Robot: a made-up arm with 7 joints.
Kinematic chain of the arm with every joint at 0, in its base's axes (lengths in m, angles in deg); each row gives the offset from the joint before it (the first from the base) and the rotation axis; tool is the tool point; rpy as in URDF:
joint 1: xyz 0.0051 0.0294 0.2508 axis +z
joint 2: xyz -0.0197 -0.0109 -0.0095 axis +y
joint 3: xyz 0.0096 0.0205 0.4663 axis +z
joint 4: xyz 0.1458 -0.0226 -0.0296 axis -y
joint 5: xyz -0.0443 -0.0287 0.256 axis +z
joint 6: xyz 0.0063 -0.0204 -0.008 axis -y
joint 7: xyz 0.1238 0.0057 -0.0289 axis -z
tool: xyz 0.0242 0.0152 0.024 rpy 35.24 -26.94 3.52
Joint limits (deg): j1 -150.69..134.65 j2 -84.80..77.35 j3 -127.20..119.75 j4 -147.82..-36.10 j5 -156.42..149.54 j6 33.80..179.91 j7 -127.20..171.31
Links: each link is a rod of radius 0.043 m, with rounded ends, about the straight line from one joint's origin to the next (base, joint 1, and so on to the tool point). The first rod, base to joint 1, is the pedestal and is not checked.
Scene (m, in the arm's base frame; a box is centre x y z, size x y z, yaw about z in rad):
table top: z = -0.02
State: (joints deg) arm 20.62 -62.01 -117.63 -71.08 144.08 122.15 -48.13
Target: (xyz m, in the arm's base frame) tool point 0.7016 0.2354 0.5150
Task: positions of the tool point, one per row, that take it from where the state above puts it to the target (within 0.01 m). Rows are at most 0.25 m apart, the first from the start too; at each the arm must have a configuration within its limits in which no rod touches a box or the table.
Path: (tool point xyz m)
1: -0.3739 -0.5984 0.4371
2: -0.2206 -0.5975 0.6133
3: -0.0320 -0.5438 0.7481
4: 0.1705 -0.4387 0.8271
5: 0.3638 -0.2914 0.8417
6: 0.5267 -0.1168 0.7900
7: 0.6425 0.0658 0.6773
8: 0.7016 0.2354 0.5150

